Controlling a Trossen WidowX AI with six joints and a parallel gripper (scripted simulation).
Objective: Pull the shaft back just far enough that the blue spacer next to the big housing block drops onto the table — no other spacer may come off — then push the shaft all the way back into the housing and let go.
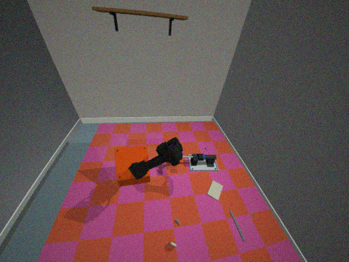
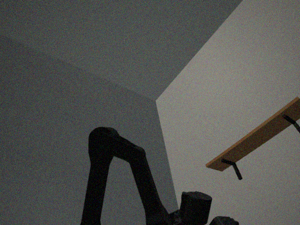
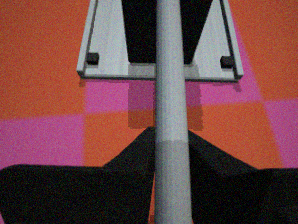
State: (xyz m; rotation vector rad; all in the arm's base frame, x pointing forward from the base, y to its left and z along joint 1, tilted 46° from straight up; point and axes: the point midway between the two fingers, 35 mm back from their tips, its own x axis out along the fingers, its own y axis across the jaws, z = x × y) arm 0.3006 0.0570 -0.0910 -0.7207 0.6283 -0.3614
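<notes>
The grey shaft is 60 mm ahead of my gripper tip, 20 mm above it and 10 mm to the right of it. The rest, counted from my gripper tip: blue spacer (170 mm ahead, 20 mm to the right, 20 mm above); then fixture (190 mm ahead, 20 mm to the right, 10 mm below); then cream card (250 mm to the right, 200 mm ahead, 50 mm below).
</notes>
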